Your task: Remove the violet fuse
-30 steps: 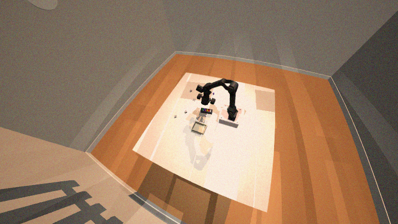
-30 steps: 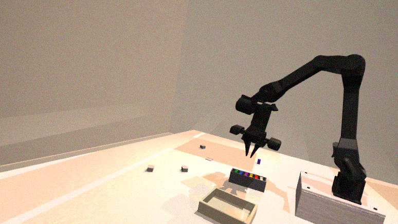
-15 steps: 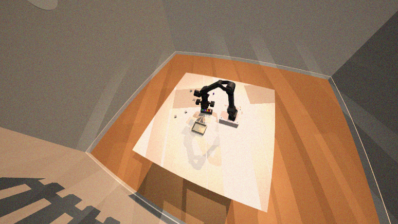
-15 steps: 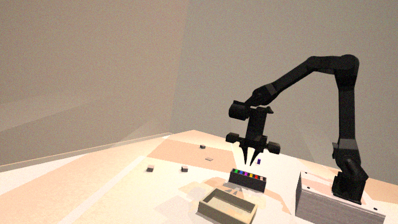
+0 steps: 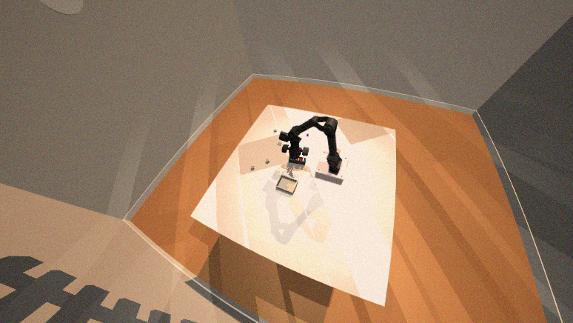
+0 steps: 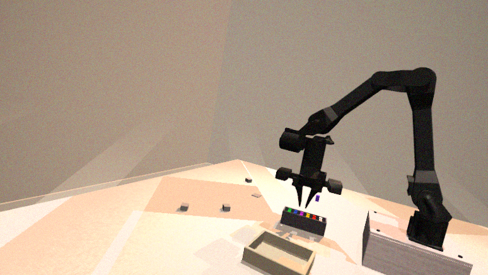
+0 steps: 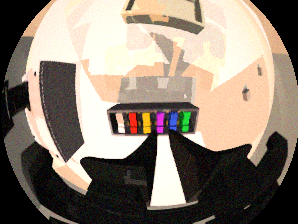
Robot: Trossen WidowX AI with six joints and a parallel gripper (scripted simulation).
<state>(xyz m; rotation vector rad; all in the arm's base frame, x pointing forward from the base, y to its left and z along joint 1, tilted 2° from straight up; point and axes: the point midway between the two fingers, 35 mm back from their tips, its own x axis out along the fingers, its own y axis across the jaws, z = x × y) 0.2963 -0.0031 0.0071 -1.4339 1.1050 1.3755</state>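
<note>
The violet fuse lies 30 mm below my gripper tip. From my gripper tip the other things lie so: tray: 40 mm behind, 210 mm to the left, 50 mm below.
</note>
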